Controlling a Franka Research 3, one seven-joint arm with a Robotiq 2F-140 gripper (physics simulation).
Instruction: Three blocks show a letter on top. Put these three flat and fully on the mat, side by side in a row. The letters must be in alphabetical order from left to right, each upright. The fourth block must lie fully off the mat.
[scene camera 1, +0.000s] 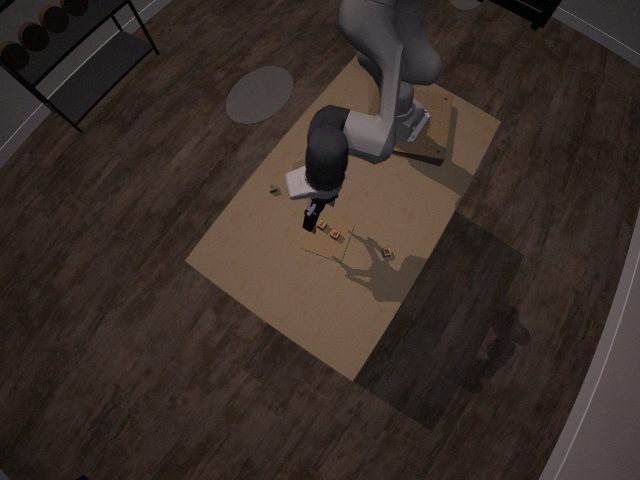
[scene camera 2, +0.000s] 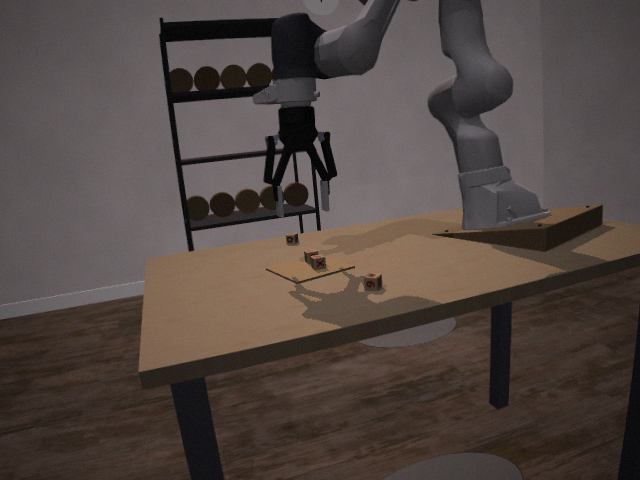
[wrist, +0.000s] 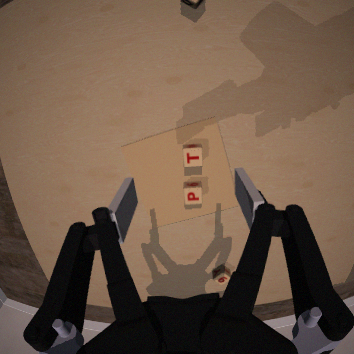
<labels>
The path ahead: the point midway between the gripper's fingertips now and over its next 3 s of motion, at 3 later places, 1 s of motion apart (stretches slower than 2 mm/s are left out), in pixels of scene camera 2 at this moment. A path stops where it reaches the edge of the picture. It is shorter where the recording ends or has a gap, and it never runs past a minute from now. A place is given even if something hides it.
My gripper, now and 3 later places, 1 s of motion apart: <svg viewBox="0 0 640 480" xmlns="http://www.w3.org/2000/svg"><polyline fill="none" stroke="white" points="303,213 315,243 318,262 315,257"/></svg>
</labels>
